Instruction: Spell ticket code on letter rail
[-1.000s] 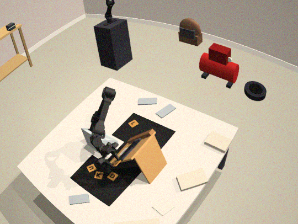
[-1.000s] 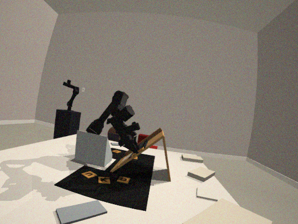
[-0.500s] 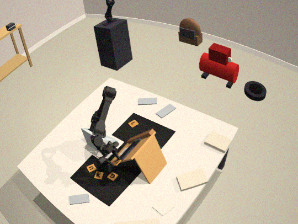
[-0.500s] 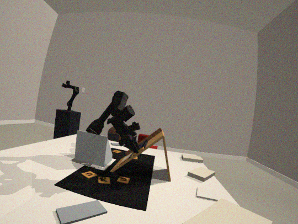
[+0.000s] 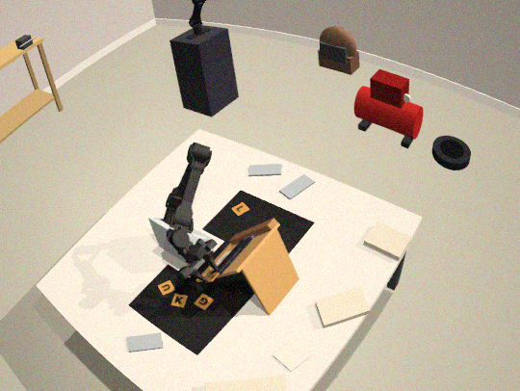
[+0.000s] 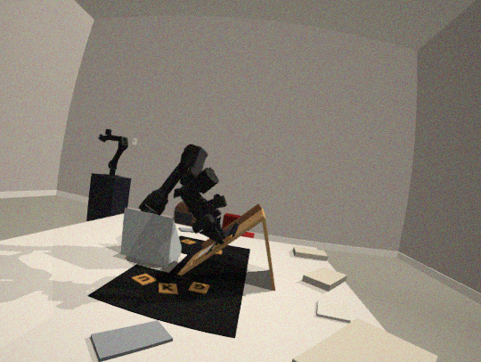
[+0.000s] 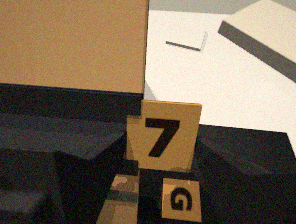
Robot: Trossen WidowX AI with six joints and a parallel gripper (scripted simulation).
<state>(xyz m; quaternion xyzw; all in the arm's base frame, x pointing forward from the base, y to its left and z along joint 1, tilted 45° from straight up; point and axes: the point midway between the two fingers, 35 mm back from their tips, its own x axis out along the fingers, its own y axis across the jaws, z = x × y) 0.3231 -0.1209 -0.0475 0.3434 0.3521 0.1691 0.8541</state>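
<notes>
My gripper tip is now 80 mm past the white ticket, 130 mm to the right of it and 80 mm above it. The rest, counted from my gripper tip: k tile (130 mm behind, 100 mm to the right, 150 mm below); 7 tile (right at my gripper tip); g tile (50 mm behind, 50 mm to the right, 150 mm below).
</notes>
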